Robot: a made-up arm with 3 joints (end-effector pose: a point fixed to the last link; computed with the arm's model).
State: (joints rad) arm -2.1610 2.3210 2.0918
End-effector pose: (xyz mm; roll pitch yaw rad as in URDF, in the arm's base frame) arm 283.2 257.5 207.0 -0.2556 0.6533 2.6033
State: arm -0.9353 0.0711 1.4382
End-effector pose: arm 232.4 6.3 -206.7 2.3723 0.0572 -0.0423
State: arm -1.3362 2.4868 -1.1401
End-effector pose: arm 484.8 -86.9 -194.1 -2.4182 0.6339 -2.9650
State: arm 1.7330 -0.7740 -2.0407
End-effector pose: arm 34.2 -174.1 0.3 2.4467 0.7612 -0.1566
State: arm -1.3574 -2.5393 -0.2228
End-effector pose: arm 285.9 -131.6 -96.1 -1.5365 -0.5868 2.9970
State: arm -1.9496 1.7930 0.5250
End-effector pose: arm 231.8 -6.2 25.9 -2.1109 1.1344 2.1192
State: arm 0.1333 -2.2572 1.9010
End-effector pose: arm 382.3 -117.6 -180.3 1.9858 0.1030 2.2616
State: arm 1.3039 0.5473 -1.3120
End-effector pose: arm 394.9 38.2 -96.8 -2.5729 -0.5259 -0.1594
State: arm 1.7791 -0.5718 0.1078
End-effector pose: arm 246.1 98.5 168.8 -1.7092 0.5580 -0.1323
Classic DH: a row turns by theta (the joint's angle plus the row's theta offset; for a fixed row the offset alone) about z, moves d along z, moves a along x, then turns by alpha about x. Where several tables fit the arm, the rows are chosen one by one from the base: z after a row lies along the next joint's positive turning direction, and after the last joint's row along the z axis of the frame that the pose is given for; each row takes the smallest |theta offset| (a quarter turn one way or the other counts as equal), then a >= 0, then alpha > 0; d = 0 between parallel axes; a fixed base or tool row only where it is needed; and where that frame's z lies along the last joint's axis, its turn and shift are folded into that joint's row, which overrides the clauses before.
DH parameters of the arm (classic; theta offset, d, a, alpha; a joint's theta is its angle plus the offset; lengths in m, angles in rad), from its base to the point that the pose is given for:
base (fixed): -1.5708 0.067 0 1.5708
joint 1: 0 -0.289 0.098 1.5708
joint 2: 0 0.127 -0.096 1.5708
joint 3: 0 -0.048 0.069 1.5708
tool (fixed): 1.5708 0.211 0 0

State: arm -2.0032 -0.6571 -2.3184
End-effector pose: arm 69.2 154.2 257.5 -0.2198 -0.5879 -0.3127
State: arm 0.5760 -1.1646 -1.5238
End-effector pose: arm -8.8 -44.8 38.7 -1.7750 0.5240 1.0969
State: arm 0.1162 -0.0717 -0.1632
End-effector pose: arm 236.7 -28.4 163.4 -0.2791 0.0083 0.0712
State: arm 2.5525 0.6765 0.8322
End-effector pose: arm 184.9 105.5 180.8 -1.8290 -0.3553 0.5886
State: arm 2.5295 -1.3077 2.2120
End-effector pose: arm 307.2 -52.3 407.2 -0.7490 0.5881 -1.2529
